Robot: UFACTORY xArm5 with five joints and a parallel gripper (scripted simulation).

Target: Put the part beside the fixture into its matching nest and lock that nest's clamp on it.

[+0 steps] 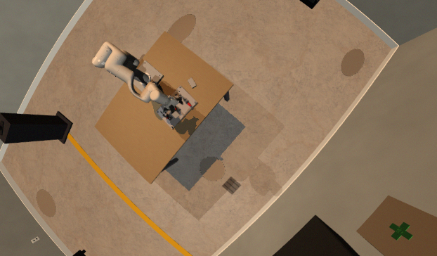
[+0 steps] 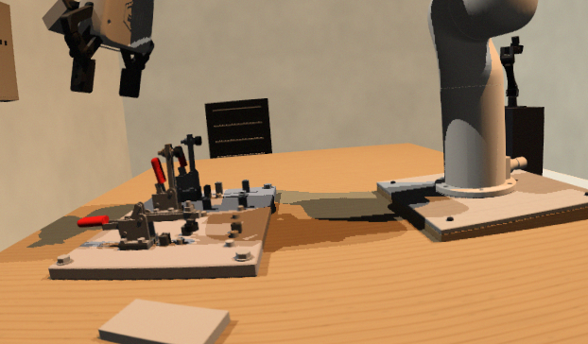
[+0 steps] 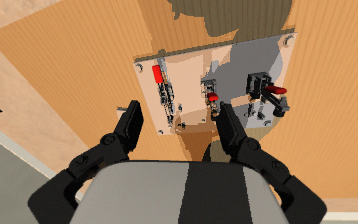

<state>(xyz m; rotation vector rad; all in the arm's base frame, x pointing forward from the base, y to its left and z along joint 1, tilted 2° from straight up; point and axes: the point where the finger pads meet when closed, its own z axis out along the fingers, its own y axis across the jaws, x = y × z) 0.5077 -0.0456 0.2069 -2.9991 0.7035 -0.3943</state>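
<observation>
My gripper is now 30 mm past the clamp, 70 mm to the right of it and 160 mm above it. From my hand the other things lie so: fixture plate 90 mm behind, 30 mm to the right, 200 mm below; flat tan part 80 mm behind, 240 mm to the left, 200 mm below.
</observation>
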